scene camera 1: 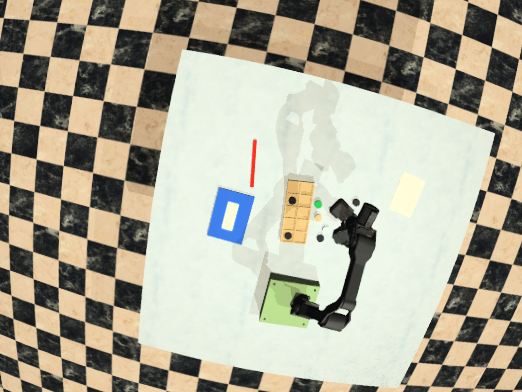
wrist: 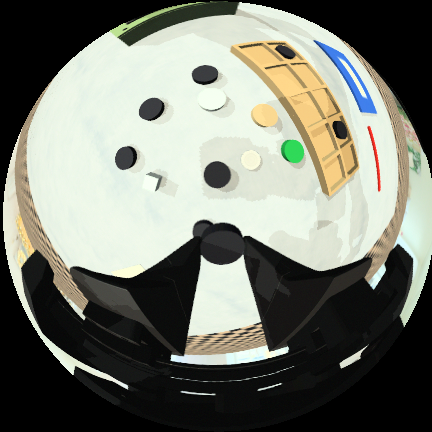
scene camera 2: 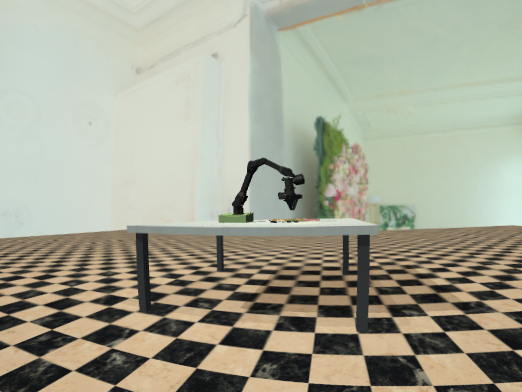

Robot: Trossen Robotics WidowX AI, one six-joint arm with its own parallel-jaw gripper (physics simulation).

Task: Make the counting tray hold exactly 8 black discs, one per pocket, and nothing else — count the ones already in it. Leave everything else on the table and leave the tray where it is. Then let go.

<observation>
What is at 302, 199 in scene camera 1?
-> A tan counting tray.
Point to a tan counting tray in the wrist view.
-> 302, 92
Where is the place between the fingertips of the gripper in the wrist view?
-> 221, 241
</observation>
